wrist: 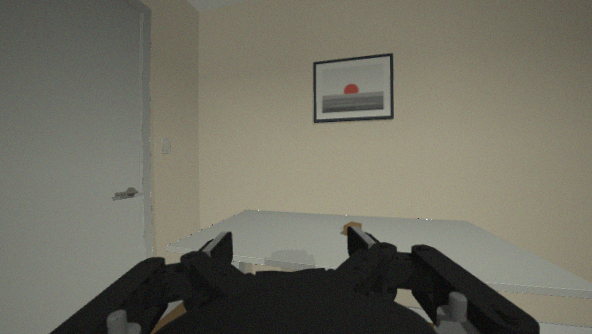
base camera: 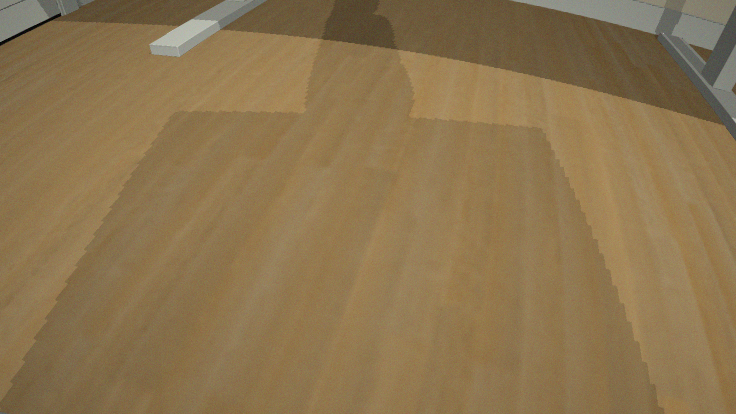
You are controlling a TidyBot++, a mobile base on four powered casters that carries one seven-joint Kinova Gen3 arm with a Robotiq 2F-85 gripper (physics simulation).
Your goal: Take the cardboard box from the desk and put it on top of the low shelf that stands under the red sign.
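Frame: origin at the arm's base, x left, y back, z up, level; millimetres.
Seen in the pictures: gripper, fingertip midpoint: [wrist: 290,242].
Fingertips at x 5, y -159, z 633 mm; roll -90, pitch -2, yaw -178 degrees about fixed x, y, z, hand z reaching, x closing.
Observation:
A point is followed by its place in that frame.
A small brown cardboard box [wrist: 353,227] sits on the white desk [wrist: 440,250] {x -601, y -842, z 323 mm} in the wrist view, toward the desk's far side. The right fingertip partly hides its lower part. My gripper [wrist: 290,242] {x 5, y -159, z 633 mm} is open, with its fingers wide apart and no object between them. It is on the near side of the box, and the box lines up with the right finger. The low shelf and the red sign do not show in either view.
The desk's white feet [base camera: 193,37] {x 394, y -945, z -375 mm} [base camera: 699,74] stand on the wooden floor [base camera: 360,257] {x 2, y -383, z -397 mm} at the upper left and upper right. A framed picture [wrist: 353,88] {x -402, y -1450, z 1216 mm} hangs behind the desk. A grey door [wrist: 70,125] {x 1064, y -922, z 876 mm} is at the left.

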